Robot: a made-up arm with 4 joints.
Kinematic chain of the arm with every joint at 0, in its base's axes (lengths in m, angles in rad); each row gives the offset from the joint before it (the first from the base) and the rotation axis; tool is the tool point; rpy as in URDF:
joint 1: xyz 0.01 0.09 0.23 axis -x
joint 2: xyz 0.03 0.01 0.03 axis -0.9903 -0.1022 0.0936
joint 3: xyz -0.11 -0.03 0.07 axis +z
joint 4: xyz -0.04 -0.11 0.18 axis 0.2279 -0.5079 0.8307
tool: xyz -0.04 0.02 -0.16 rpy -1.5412 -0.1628 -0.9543
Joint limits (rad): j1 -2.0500..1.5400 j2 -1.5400..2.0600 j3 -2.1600..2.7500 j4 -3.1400..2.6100
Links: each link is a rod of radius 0.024 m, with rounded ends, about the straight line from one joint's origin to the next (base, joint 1, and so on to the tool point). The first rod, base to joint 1, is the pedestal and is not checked.
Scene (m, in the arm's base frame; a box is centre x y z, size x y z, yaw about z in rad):
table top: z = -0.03
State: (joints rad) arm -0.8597 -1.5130 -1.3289 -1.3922
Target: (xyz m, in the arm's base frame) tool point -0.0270 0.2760 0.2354
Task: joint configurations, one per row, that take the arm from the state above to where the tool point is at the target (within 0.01 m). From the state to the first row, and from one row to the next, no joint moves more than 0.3 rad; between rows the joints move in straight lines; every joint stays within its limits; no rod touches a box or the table.
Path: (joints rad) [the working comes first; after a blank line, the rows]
Joints at the target: 0.3202 0.8413 -2.1600 -1.9601
Straight joint move there: clear.

1: -0.7122 -1.2187 -1.4328 -1.4632
2: -0.5647 -0.9244 -1.5367 -1.5342
3: -0.4172 -0.6301 -1.6406 -1.6051
4: -0.2698 -0.3359 -1.7444 -1.6761
5: -0.1223 -0.0416 -1.8483 -1.7471
6: 0.0252 0.2527 -1.9522 -1.8181
7: 0.1727 0.5470 -2.0561 -1.8891
8: 0.3202 0.8413 -2.1600 -1.9601

